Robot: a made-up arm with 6 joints. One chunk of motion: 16 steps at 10 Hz.
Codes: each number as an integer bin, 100 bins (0 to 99) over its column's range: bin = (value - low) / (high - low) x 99, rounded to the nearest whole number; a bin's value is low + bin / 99 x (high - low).
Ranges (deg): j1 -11..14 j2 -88..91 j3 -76..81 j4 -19..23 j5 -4..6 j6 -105..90
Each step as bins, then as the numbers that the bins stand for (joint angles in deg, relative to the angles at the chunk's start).
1 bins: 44 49 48 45 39 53
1 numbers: 0.11 0.60 0.12 0.09 -0.06 -0.61
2 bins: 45 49 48 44 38 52
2 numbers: 0.36 0.60 0.12 -0.33 -0.16 -2.58
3 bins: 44 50 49 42 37 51
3 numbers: 0.11 2.40 1.71 -1.18 -0.26 -4.55
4 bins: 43 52 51 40 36 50
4 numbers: -0.14 6.02 4.88 -2.03 -0.36 -6.52
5 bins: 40 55 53 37 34 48
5 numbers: -0.90 11.44 8.05 -3.30 -0.57 -10.45
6 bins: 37 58 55 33 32 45
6 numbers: -1.66 16.87 11.22 -5.00 -0.77 -16.36
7 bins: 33 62 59 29 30 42
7 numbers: -2.67 24.10 17.57 -6.70 -0.97 -22.27
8 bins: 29 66 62 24 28 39
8 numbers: -3.68 31.33 22.32 -8.82 -1.17 -28.18
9 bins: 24 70 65 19 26 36
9 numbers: -4.94 38.57 27.08 -10.94 -1.37 -34.09
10 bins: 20 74 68 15 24 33
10 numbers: -5.95 45.80 31.84 -12.64 -1.58 -40.00
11 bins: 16 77 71 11 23 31
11 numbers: -6.96 51.22 36.60 -14.33 -1.68 -43.94
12 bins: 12 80 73 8 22 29
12 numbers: -7.97 56.65 39.77 -15.61 -1.78 -47.88
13 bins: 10 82 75 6 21 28
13 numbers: -8.47 60.26 42.94 -16.45 -1.88 -49.85
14 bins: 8 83 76 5 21 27
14 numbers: -8.98 62.07 44.53 -16.88 -1.88 -51.82
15 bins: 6 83 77 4 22 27
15 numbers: -9.48 62.07 46.11 -17.30 -1.78 -51.82
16 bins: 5 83 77 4 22 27
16 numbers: -9.74 62.07 46.11 -17.30 -1.78 -51.82
